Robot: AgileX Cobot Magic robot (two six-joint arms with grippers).
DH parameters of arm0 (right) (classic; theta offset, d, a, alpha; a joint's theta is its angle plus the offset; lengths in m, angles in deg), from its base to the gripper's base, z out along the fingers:
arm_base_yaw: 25.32 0.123 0 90
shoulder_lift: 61.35 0 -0.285 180
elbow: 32.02 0 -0.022 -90
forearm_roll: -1.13 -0.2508 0 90
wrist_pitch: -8.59 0 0.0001 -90
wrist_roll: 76.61 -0.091 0 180
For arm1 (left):
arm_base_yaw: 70.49 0.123 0 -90
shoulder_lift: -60.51 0 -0.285 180
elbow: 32.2 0 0.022 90
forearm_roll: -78.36 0.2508 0 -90
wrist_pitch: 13.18 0 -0.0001 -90
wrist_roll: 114.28 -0.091 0 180
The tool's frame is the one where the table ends.
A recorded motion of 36 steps. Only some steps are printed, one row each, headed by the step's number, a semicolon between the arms.
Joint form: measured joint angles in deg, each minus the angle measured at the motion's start. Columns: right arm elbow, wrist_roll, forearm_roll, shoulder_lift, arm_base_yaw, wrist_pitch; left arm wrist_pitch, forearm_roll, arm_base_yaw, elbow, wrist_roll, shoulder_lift.
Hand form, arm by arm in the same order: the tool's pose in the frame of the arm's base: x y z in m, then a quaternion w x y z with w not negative. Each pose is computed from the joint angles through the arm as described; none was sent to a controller.
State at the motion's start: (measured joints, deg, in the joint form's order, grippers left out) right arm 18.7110 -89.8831 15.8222 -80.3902 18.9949 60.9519; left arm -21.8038 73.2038 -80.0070 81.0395 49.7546 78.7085
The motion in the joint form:
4: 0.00 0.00 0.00 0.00 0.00 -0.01; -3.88 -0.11 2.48 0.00 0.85 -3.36
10: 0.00 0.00 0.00 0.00 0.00 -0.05; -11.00 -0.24 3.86 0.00 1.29 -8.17
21: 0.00 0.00 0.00 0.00 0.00 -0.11; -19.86 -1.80 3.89 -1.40 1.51 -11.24
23: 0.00 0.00 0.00 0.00 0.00 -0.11; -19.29 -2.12 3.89 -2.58 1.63 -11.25
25: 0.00 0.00 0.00 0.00 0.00 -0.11; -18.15 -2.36 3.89 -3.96 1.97 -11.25
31: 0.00 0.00 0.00 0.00 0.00 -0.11; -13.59 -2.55 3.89 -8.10 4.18 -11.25
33: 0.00 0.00 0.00 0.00 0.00 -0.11; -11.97 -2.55 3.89 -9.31 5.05 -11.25
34: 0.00 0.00 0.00 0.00 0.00 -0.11; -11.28 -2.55 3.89 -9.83 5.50 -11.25
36: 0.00 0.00 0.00 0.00 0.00 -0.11; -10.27 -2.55 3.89 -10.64 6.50 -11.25
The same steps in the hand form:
4: 0.0375 0.0110 0.2771 0.48144 -0.25091 0.83112 0.12039; 0.0595 -0.0092 0.2479 0.68160 0.11491 0.72258 0.01020
10: 0.0375 0.0111 0.2771 0.48170 -0.25091 0.83095 0.12054; 0.0484 -0.0077 0.2412 0.66690 0.10928 0.73701 0.01113
21: 0.0375 0.0111 0.2772 0.48209 -0.25091 0.83069 0.12077; 0.0415 -0.0094 0.2220 0.61971 0.11312 0.77660 -0.00804
23: 0.0375 0.0111 0.2772 0.48209 -0.25091 0.83069 0.12077; 0.0429 -0.0097 0.2162 0.61565 0.11089 0.78010 -0.01117
25: 0.0375 0.0111 0.2772 0.48209 -0.25091 0.83069 0.12077; 0.0447 -0.0098 0.2101 0.61398 0.10664 0.78195 -0.01443
31: 0.0375 0.0111 0.2772 0.48209 -0.25091 0.83069 0.12077; 0.0497 -0.0095 0.1931 0.61636 0.08602 0.78235 -0.02524
33: 0.0375 0.0111 0.2772 0.48209 -0.25091 0.83069 0.12077; 0.0511 -0.0094 0.1886 0.61892 0.07835 0.78100 -0.02895
34: 0.0375 0.0111 0.2772 0.48209 -0.25091 0.83069 0.12077; 0.0516 -0.0093 0.1866 0.61994 0.07455 0.78048 -0.03096
36: 0.0375 0.0111 0.2772 0.48209 -0.25091 0.83069 0.12077; 0.0524 -0.0091 0.1834 0.62100 0.06670 0.78015 -0.03575

